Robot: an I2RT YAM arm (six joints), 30 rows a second.
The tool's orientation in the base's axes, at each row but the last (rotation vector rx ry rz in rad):
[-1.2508 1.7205 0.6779]
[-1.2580 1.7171 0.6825]
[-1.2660 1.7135 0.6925]
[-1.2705 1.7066 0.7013]
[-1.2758 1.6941 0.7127]
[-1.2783 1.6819 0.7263]
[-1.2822 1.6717 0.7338]
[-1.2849 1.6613 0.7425]
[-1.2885 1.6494 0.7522]
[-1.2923 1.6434 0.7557]
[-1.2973 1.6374 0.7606]
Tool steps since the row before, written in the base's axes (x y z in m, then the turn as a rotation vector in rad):
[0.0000 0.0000 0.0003 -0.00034 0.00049 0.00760]
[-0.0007 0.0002 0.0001 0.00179 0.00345 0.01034]
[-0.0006 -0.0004 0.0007 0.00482 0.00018 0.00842]
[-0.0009 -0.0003 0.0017 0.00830 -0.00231 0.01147]
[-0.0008 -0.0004 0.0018 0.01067 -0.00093 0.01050]
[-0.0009 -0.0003 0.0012 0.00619 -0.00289 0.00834]
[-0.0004 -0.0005 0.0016 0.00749 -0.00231 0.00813]
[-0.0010 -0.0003 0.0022 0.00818 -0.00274 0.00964]
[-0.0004 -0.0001 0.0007 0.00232 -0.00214 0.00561]
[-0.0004 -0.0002 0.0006 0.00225 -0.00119 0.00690]
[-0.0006 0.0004 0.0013 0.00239 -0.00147 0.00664]
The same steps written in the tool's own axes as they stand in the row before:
[-0.0003 0.0000 -0.0001 -0.00690 0.00000 -0.00325]
[-0.0001 0.0007 -0.0001 -0.01089 -0.00118 -0.00140]
[-0.0004 0.0004 -0.0008 -0.00801 -0.00499 -0.00225]
[-0.0013 0.0007 -0.0013 -0.00993 -0.00926 -0.00465]
[-0.0013 0.0005 -0.0014 -0.00990 -0.01102 -0.00233]
[-0.0009 0.0007 -0.0011 -0.00672 -0.00722 -0.00434]
[-0.0012 0.0001 -0.0012 -0.00689 -0.00828 -0.00338]
[-0.0018 0.0007 -0.0015 -0.00811 -0.00915 -0.00421]
[-0.0006 0.0003 -0.0005 -0.00433 -0.00314 -0.00359]
[-0.0004 0.0003 -0.0005 -0.00589 -0.00289 -0.00333]
[-0.0013 0.0006 -0.0004 -0.00554 -0.00308 -0.00343]

